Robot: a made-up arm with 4 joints.
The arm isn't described. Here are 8 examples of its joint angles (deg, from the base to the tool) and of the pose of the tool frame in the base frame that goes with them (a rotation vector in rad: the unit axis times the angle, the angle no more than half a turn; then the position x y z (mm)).
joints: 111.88 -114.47 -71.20 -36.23
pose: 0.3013 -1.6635 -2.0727 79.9 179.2 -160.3
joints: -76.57 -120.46 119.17 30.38
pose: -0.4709 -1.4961 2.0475 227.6 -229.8 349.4
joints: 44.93 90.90 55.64 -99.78
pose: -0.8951 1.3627 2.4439 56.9 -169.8 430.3
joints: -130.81 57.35 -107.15 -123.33
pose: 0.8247 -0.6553 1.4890 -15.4 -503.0 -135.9
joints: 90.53 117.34 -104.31 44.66
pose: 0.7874 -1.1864 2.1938 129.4 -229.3 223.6
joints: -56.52 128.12 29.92 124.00
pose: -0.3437 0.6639 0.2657 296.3 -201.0 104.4
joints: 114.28 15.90 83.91 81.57
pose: 0.1466 -0.6340 -1.4225 -325.2 -264.5 -59.9
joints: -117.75 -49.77 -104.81 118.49
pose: -0.6706 -0.6621 -1.6199 88.1 -107.2 180.0
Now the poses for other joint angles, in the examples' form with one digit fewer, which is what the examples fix.
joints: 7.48 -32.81 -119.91 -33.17
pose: -1.162 -1.870 -0.072 -239 -416 -99
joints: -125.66 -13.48 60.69 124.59
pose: 2.661 -1.189 -0.008 236 -261 -105
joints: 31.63 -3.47 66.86 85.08
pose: -0.420 0.533 -1.474 -215 -272 308
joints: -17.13 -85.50 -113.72 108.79
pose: 0.262 -2.493 -1.705 -97 -56 32
